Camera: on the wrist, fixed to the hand. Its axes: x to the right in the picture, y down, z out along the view.
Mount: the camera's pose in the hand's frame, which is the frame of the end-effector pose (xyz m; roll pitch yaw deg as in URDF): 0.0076 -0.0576 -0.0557 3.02 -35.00 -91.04
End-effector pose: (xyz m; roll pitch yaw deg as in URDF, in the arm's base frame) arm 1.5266 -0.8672 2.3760 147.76 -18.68 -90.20
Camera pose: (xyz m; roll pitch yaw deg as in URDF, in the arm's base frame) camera 1.6050 -0.8694 2.3940 142.44 61.43 -36.22
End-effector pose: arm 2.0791 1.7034 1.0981 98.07 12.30 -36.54
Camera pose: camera 2.1143 1.7560 1.0484 -24.62 60.20 -150.83
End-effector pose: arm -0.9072 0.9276 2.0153 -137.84 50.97 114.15
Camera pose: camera -0.9394 0.9865 2.0597 -126.43 -5.16 -160.88
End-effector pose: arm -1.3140 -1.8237 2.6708 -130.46 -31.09 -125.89
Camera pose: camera -1.2977 -1.7926 2.7432 150.35 -11.96 -27.53
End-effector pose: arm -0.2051 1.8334 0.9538 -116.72 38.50 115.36
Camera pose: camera -0.2065 1.8920 1.0089 -135.74 -22.33 -172.47
